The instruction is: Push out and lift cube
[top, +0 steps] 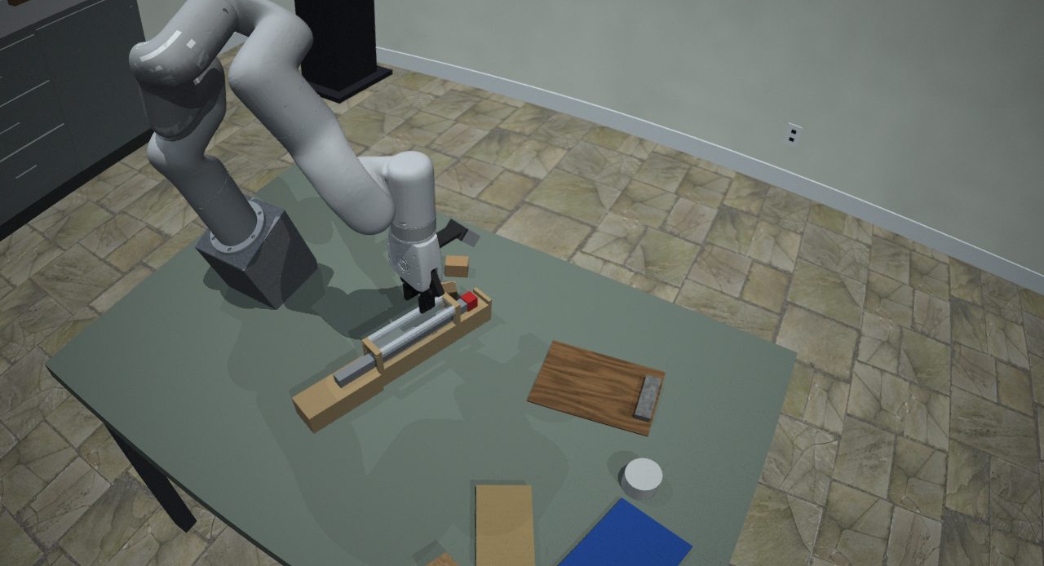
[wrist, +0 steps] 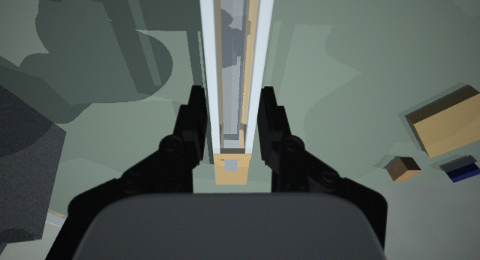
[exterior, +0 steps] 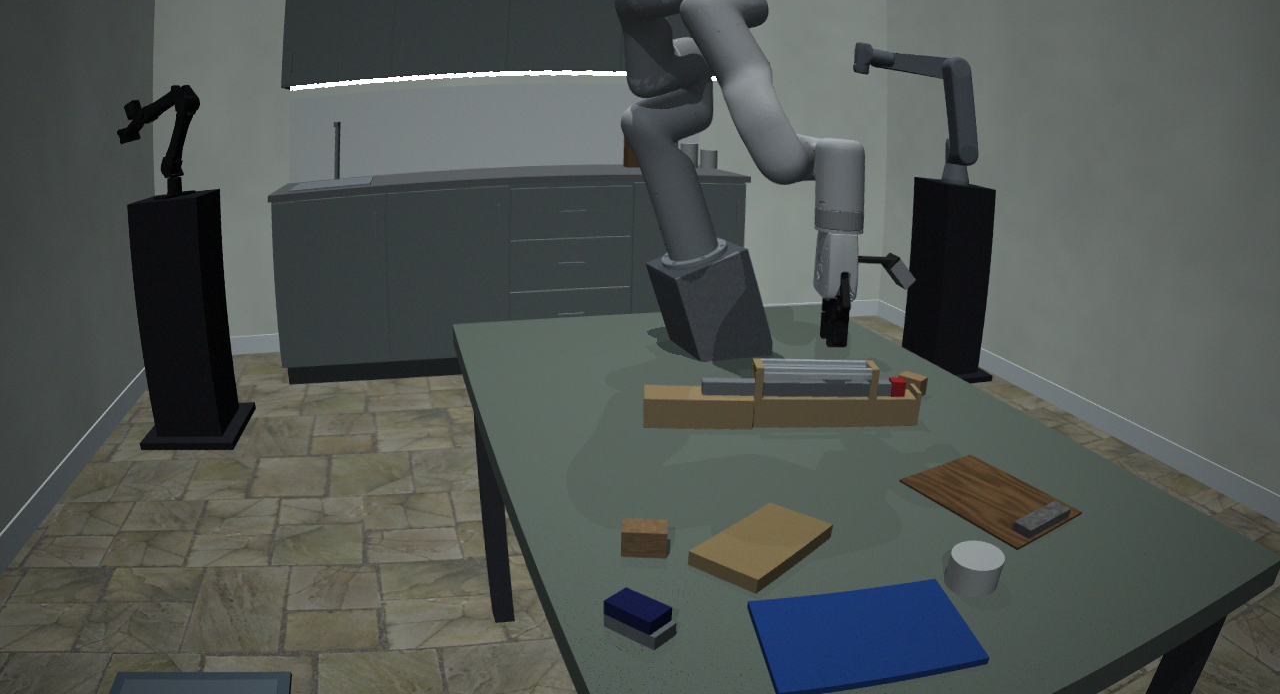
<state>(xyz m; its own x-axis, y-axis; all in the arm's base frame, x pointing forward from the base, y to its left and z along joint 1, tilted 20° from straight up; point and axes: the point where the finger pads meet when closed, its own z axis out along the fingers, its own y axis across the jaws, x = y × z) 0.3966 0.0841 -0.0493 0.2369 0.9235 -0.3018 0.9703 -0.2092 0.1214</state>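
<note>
The red cube is 30 mm ahead of my hand, 110 mm to the left of it and 90 mm below it. Also, from my hand: blue mat: 530 mm ahead, 200 mm to the right, 140 mm below; channel: 20 mm to the right, 90 mm below; tan plank: 340 mm ahead, 240 mm to the right, 140 mm below.
</note>
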